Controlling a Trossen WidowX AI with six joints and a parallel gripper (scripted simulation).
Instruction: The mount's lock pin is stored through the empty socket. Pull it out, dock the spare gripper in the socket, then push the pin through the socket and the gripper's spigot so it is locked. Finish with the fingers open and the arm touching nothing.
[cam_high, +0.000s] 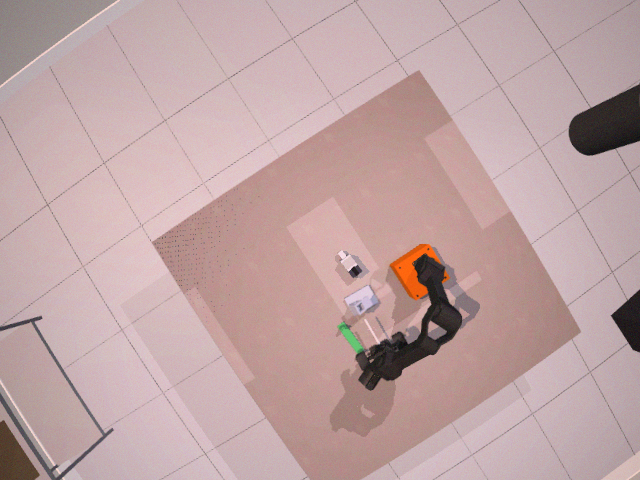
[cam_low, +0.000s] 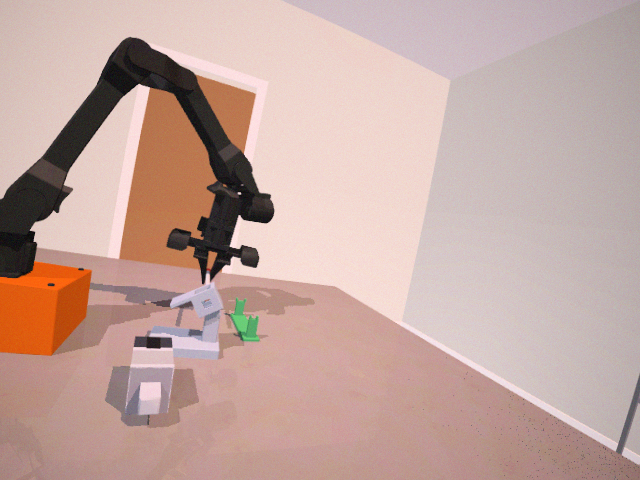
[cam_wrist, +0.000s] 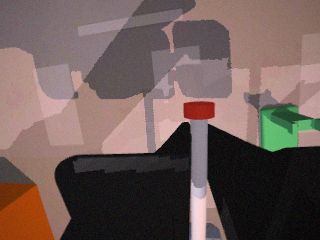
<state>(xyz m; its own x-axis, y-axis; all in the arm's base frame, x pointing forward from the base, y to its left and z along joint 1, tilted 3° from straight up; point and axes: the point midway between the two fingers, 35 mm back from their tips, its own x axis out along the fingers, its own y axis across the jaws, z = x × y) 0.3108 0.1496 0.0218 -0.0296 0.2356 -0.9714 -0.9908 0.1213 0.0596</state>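
Right now my gripper tip is 80 mm to the left of the green cradle, 80 mm short of it and 40 mm above it. Also, from my gripper tip: spare gripper 330 mm to the right, 90 mm behind, 40 mm below; grey mount 170 mm to the right, 30 mm behind, 10 mm below.
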